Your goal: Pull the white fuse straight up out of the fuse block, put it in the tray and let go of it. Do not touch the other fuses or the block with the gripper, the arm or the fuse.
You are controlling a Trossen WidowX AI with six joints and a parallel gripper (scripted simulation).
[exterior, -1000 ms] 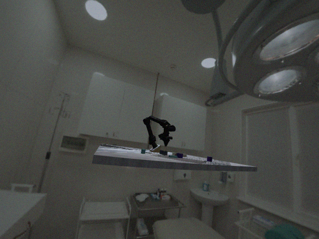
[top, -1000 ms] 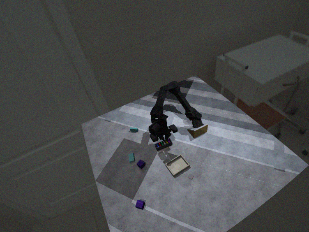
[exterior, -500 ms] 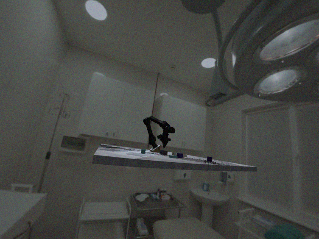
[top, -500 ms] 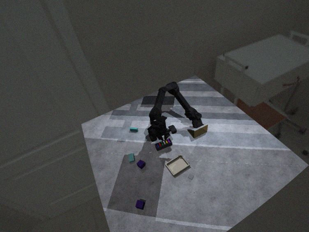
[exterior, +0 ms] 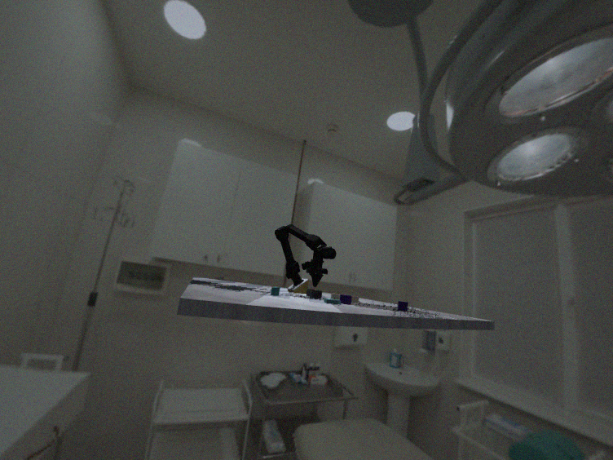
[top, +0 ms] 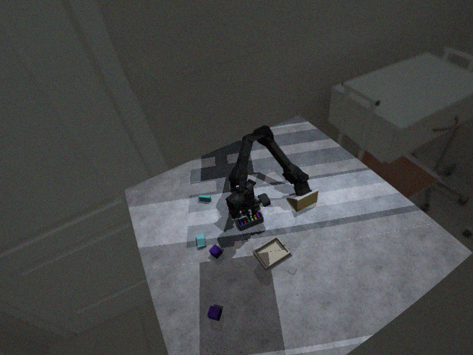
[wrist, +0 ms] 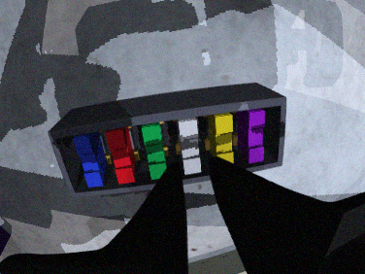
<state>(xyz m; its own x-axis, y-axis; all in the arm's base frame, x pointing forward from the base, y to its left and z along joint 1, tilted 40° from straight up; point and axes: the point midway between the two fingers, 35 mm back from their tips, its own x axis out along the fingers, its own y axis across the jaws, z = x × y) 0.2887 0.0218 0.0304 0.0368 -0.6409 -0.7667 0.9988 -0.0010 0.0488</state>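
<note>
My gripper tip is now 3 cm above the white fuse. Round my gripper tip: beige tray 1 cm behind, 20 cm to the left, 5 cm below; then green fuse 2 cm ahead, 3 cm below; then yellow fuse 2 cm behind, 3 cm below.
</note>
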